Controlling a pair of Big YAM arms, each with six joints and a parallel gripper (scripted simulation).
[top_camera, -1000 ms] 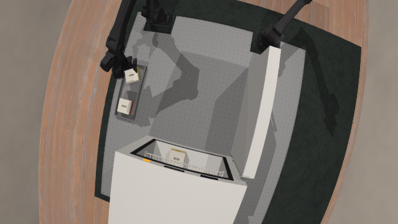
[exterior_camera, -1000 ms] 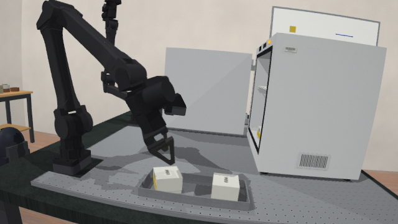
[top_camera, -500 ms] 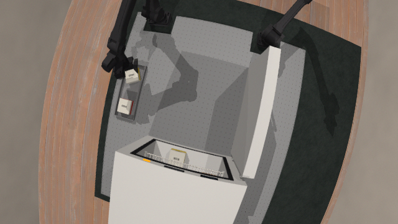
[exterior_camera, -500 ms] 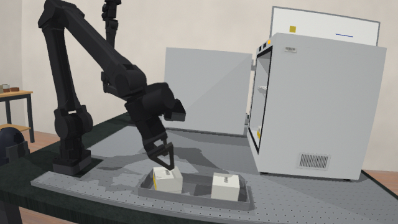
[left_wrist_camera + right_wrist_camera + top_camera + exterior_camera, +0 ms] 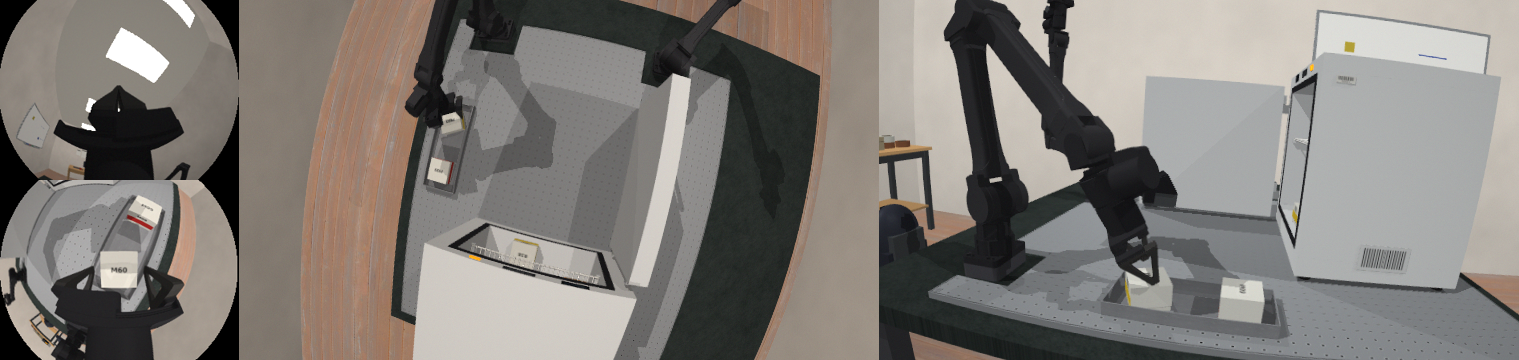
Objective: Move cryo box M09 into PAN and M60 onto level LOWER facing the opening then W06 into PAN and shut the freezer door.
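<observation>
My right gripper is now 4 cm above the white cryo box. Round my right hand: freezer door 65 cm to the left, 20 cm above, 6 cm ahead; grey pan 8 cm ahead, 7 cm below.
</observation>
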